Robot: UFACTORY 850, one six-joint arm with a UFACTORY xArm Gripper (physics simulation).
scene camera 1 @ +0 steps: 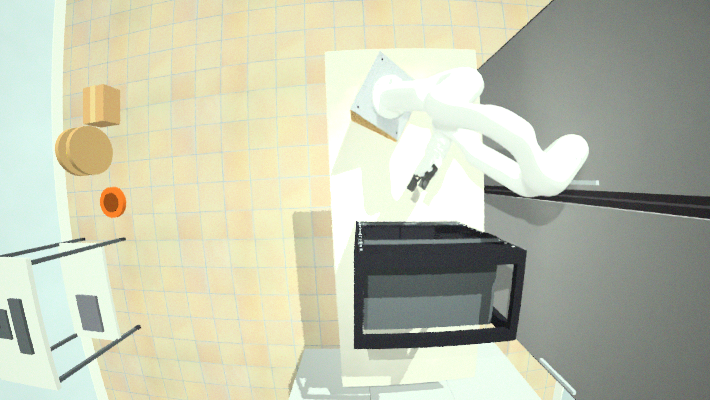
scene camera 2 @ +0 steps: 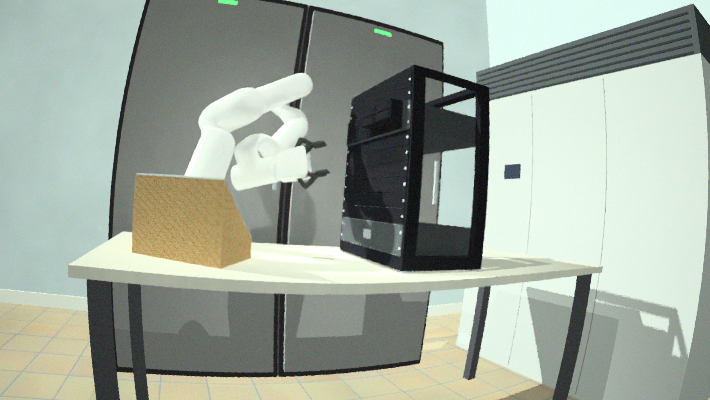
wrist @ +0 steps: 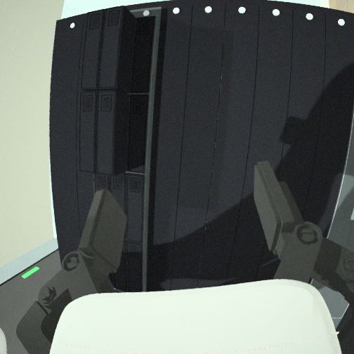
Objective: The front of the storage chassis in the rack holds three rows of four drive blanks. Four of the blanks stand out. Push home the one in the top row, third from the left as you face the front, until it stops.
Scene:
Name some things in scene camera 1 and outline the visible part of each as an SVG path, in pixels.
My gripper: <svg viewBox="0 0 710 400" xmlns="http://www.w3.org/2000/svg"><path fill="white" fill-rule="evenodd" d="M439 151L432 148L426 149L425 156L417 166L406 187L408 190L414 192L418 182L418 186L426 190L429 182L436 176L444 156Z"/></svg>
A black rack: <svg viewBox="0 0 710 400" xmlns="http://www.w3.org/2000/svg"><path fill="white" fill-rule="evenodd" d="M356 221L354 243L354 349L428 348L516 340L527 250L458 221ZM495 327L440 332L363 334L363 326L364 330L440 328L491 323ZM514 264L508 318L506 319L493 307L497 265Z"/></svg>

